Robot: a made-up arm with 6 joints.
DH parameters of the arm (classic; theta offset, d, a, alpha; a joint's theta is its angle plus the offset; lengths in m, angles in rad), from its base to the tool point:
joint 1: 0 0.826 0.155 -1.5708
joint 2: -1.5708 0 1.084 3.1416
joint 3: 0 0 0.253 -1.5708
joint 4: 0 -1.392 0 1.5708
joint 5: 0 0 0 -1.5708
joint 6: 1.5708 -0.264 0 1.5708
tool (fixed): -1.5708 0 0 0
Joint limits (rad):
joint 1: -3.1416..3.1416
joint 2: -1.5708..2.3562
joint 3: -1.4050..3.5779
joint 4: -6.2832..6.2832
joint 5: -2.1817..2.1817
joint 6: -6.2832..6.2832
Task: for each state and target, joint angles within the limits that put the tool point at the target. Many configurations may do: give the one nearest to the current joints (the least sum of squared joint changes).
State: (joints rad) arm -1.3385 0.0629 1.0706 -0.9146 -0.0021 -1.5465
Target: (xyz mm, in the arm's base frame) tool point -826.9 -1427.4 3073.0
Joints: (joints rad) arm -2.0850 0.3226 0.9770 -0.9211 0.0850 -1.5465
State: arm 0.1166 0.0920 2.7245 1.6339 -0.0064 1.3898
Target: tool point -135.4 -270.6 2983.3
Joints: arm 0.6743 0.6067 2.7107 1.6132 -0.5016 1.3898
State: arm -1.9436 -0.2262 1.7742 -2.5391 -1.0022 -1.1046
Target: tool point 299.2 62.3 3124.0
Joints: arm -2.2746 0.3610 2.1848 -2.3344 -1.3958 -1.1046
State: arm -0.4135 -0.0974 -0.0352 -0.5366 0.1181 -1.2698
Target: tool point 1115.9 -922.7 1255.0
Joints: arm -0.6887 -0.2451 -0.7805 -0.5394 0.0237 -1.2698
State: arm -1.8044 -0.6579 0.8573 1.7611 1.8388 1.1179
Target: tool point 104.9 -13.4 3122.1
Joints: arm -1.7769 -0.4174 0.9315 2.7199 1.7926 1.1179
